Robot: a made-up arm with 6 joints.
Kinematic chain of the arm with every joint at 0, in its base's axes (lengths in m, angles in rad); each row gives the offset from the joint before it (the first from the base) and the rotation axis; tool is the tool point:
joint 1: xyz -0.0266 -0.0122 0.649 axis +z
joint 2: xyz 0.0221 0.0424 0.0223 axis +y
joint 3: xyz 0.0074 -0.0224 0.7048 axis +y
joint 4: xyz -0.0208 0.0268 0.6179 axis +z
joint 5: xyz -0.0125 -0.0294 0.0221 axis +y
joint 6: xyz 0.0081 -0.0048 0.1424 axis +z
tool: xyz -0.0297 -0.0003 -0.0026
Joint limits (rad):
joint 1: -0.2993..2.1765
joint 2: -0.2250..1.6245
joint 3: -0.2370..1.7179
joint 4: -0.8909..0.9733
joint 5: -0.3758..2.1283
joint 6: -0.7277..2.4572
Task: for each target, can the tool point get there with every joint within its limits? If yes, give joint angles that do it. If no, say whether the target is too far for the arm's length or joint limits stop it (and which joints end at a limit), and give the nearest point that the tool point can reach.
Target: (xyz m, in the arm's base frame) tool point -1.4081 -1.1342 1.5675
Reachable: no: too far | nearest point -0.4720 -0.3739 1.9932 | short by 1.279 m
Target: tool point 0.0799 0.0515 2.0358
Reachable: yes | joints 0.9731 0.0213 -0.0299 -0.4230 1.5472 0.6087
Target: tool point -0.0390 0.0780 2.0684
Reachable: yes | joints 1.8876 -0.0122 -0.0309 -0.0117 1.0819 1.9449
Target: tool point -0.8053 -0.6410 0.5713
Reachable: no: joint limits stop it (at a limit: joint 1, joint 2, joint 3, joint 4, joint 6) | nearest point -0.4186 0.3451 0.0628 | short by 1.175 m
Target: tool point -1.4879 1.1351 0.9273
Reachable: no: too far | nearest point -0.9497 1.1494 0.8843 | short by 0.540 m
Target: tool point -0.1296 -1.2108 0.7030
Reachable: no: joint limits stop it (at a limit: joint 1, joint 3) | nearest point 0.7585 -0.3362 0.7834 | short by 1.249 m
